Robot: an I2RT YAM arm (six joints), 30 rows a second.
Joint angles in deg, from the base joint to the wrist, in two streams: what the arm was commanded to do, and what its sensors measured. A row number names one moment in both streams.
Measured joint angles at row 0:
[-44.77, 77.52, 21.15, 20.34, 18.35, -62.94]
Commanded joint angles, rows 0 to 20:
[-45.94, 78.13, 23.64, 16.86, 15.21, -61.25]
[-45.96, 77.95, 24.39, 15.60, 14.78, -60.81]
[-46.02, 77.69, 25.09, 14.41, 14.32, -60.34]
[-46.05, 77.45, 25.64, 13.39, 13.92, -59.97]
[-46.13, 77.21, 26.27, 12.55, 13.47, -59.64]
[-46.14, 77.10, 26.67, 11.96, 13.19, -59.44]
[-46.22, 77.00, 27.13, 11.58, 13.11, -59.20]
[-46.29, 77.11, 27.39, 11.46, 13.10, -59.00]
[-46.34, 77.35, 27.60, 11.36, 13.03, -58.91]
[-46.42, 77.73, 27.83, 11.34, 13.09, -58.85]
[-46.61, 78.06, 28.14, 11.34, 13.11, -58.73]
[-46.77, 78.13, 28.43, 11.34, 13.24, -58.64]
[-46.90, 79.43, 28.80, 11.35, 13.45, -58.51]
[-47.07, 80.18, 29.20, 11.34, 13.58, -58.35]
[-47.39, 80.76, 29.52, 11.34, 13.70, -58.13]
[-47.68, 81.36, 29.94, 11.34, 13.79, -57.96]
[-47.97, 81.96, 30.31, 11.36, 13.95, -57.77]
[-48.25, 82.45, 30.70, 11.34, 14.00, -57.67]
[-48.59, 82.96, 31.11, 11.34, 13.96, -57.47]
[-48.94, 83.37, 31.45, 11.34, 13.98, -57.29]
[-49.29, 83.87, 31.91, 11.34, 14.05, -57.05]
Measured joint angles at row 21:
[-47.86, 82.13, 29.91, 13.26, 14.59, -59.09]
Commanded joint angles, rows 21 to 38:
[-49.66, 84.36, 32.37, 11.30, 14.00, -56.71]
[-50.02, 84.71, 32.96, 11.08, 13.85, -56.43]
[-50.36, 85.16, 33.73, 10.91, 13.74, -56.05]
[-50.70, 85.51, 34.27, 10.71, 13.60, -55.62]
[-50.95, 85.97, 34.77, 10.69, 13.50, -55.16]
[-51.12, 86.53, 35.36, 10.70, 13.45, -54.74]
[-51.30, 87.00, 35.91, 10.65, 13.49, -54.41]
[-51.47, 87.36, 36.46, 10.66, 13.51, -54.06]
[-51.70, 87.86, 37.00, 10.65, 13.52, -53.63]
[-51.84, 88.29, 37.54, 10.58, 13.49, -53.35]
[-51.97, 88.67, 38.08, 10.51, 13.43, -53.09]
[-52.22, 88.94, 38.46, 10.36, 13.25, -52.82]
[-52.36, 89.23, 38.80, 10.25, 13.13, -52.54]
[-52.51, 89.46, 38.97, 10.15, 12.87, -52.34]
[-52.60, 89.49, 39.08, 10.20, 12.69, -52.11]
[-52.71, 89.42, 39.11, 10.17, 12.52, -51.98]
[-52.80, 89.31, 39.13, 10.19, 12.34, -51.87]
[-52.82, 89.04, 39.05, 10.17, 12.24, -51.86]
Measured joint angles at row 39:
[-51.86, 88.86, 37.47, 9.93, 14.06, -53.56]
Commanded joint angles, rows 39 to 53:
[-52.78, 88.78, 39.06, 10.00, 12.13, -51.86]
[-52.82, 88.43, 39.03, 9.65, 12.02, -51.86]
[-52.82, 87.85, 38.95, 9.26, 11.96, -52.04]
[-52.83, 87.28, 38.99, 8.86, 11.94, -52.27]
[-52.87, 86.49, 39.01, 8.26, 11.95, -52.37]
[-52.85, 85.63, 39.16, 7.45, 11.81, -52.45]
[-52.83, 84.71, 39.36, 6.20, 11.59, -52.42]
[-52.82, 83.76, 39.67, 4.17, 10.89, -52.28]
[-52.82, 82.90, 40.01, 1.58, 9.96, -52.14]
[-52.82, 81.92, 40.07, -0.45, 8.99, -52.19]
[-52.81, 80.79, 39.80, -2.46, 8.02, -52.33]
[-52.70, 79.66, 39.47, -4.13, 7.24, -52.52]
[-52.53, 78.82, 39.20, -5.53, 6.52, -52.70]
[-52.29, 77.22, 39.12, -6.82, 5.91, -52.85]
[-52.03, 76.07, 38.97, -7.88, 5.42, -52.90]
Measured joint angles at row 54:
[-52.60, 81.67, 38.17, 0.49, 9.56, -53.06]
